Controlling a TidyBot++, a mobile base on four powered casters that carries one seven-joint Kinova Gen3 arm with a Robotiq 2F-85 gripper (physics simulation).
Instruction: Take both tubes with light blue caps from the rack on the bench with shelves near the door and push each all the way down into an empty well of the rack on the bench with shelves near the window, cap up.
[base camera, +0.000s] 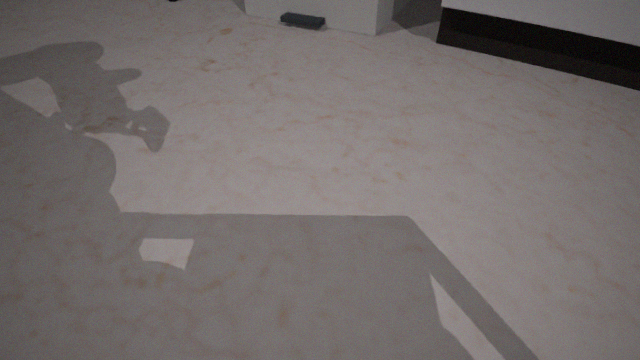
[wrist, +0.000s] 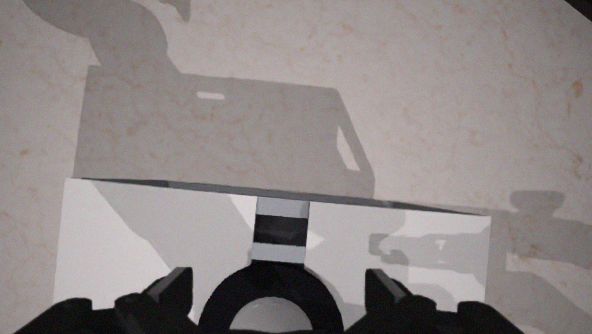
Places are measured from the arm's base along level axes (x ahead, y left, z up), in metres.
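Where they show: gripper, fingertip midpoint: (wrist: 279, 287).
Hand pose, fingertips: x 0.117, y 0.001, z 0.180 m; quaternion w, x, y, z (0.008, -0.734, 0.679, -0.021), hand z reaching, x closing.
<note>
Things, the pixels of their top centre, and the offset from my fingertips. "spot": a spot on its surface instead. Level surfaces: height alone.
- white cabinet-like block, surface spot: (base camera: 340, 12) spot: 0.040 m right, 0.961 m ahead, 0.529 m down
- handle, surface spot: (base camera: 302, 20) spot: 0.062 m left, 0.965 m ahead, 0.552 m down
- marbled floor, its level: 0.577 m down
My gripper (wrist: 279, 287) is open in the wrist view, its two black fingertips wide apart. It points down over the white top of my own base (wrist: 150, 220), with a black ring-shaped part (wrist: 272, 280) showing between and beyond the fingers. No tube is seen between the fingertips. The tubes with light blue caps, the two racks and the bench tops do not show in either view.
In the base camera view, a white cabinet-like block (base camera: 340, 12) with a dark pedal or handle (base camera: 302, 20) stands at the top. A white unit with a dark plinth (base camera: 530, 45) stands at the upper right. Shadows of the robot fall on the marbled floor (base camera: 350, 150) (wrist: 450, 100).
</note>
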